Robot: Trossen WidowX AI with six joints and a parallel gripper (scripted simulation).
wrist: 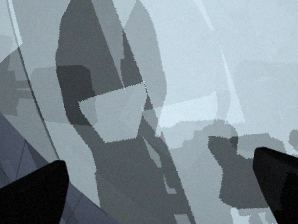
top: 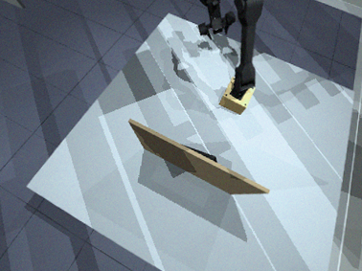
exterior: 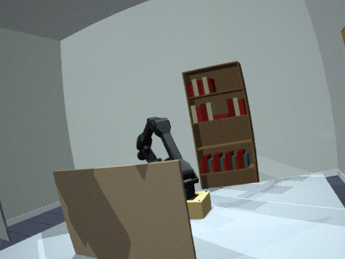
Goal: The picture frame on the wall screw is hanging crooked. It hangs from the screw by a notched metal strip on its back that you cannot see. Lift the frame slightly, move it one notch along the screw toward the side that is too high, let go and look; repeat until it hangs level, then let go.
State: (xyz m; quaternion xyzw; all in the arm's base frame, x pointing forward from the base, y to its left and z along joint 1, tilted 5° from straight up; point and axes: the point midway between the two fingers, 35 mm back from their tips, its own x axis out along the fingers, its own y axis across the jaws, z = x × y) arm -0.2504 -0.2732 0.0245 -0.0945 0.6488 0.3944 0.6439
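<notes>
Right now the picture frame is 69 cm ahead of my gripper tip, 26 cm to the left of it and 6 cm above it. From my gripper tip the other things lie so: tan wall panel: 71 cm ahead, 25 cm to the left, 5 cm above.
</notes>
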